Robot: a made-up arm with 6 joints.
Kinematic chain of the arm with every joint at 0, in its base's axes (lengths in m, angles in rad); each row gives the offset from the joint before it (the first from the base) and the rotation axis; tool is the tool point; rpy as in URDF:
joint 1: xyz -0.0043 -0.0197 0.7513 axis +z
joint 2: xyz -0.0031 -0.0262 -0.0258 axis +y
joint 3: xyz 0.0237 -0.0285 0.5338 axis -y
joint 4: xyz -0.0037 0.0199 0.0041 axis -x
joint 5: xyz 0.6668 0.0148 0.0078 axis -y
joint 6: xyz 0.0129 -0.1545 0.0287 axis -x
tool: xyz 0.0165 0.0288 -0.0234 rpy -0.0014 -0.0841 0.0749
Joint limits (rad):
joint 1: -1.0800..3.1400
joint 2: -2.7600..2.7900
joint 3: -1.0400..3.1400
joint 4: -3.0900..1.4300
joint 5: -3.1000..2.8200
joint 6: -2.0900..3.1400
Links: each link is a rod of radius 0.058 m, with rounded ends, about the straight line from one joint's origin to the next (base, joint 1, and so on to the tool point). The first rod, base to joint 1, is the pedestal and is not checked.
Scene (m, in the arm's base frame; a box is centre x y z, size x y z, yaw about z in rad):
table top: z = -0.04
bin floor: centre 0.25 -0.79 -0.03 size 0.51 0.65 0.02 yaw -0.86
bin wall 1: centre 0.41 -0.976 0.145 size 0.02 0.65 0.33 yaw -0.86
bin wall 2: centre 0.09 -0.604 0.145 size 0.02 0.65 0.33 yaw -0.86
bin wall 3: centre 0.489 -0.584 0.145 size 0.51 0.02 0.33 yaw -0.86
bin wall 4: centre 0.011 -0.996 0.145 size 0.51 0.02 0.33 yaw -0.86
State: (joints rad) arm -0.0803 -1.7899 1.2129 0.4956 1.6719 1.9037
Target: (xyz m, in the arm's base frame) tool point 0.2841 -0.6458 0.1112
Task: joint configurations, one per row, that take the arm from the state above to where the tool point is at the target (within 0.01 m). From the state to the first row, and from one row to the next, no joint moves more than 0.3 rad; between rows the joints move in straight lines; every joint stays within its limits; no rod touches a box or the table.
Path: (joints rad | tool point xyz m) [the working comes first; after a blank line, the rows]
Joints at the target: 1.7514 -1.5665 2.7636 0.5013 1.7676 2.0733
Straight joint move there: touches bin wall 2, bin wall 4.

1: 0.1935 -1.6579 1.4882 0.5598 1.6964 1.9630 | -1.1359 -0.4064 0.5740
2: 0.4673 -1.5259 1.7635 0.6240 1.7209 2.0222 | -0.9651 -0.6782 0.5458
3: 0.7411 -1.3938 2.0388 0.6882 1.7454 2.0815 | -0.7162 -0.8713 0.5231
4: 1.0149 -1.2618 2.3141 0.7524 1.7699 2.1407 | -0.4255 -0.9626 0.5067
5: 1.2887 -1.1298 2.5894 0.8165 1.7944 2.2000 | -0.1357 -0.9457 0.4974
6: 1.5625 -0.9978 2.8647 0.8807 1.8189 2.2592 | 0.1119 -0.8313 0.4956
7: 1.8363 -0.8658 3.1400 0.9449 1.8434 2.3185 | 0.2841 -0.6458 0.5015
8: 1.8080 -1.0993 3.0145 0.7971 1.8182 2.2368 | 0.2919 -0.6692 0.3781
9: 1.7797 -1.3329 2.8891 0.6492 1.7929 2.1550 | 0.2916 -0.6700 0.2462
10: 1.7514 -1.5665 2.7636 0.5013 1.7676 2.0733 | 0.2841 -0.6458 0.1112

